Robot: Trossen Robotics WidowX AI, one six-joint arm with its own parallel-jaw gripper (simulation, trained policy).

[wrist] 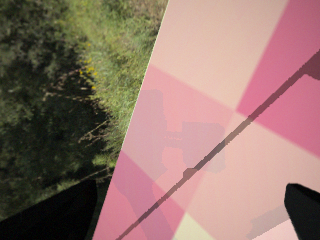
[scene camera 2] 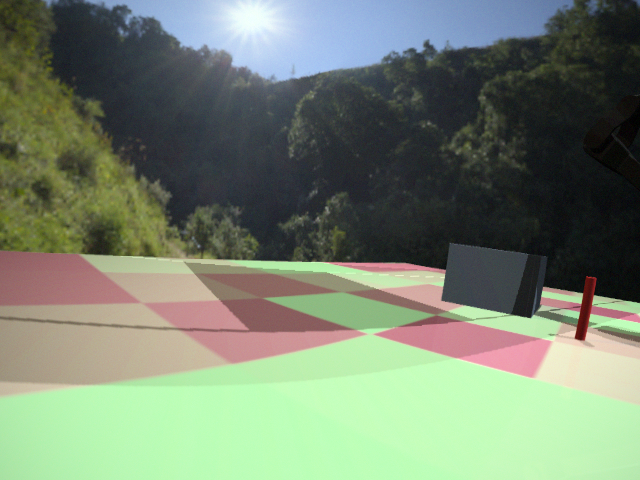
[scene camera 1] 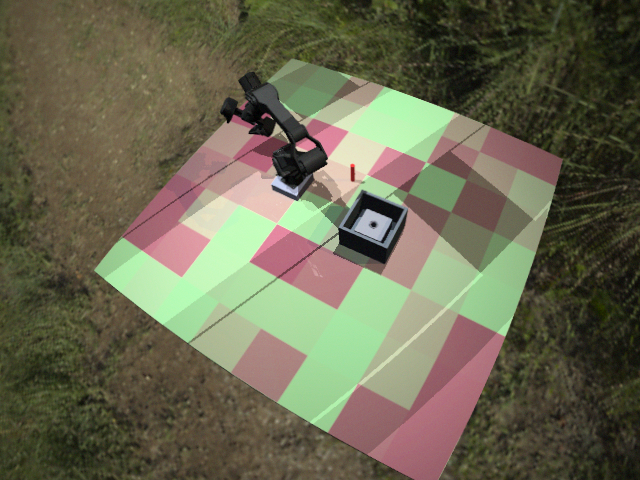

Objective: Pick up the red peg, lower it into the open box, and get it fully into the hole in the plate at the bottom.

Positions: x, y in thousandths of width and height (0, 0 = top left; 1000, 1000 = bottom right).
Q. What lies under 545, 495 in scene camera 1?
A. A grey box.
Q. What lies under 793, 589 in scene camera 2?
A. A grey box.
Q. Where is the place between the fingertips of my gripper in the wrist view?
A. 592, 798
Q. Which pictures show the plate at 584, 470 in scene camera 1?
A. Scene camera 1 only.
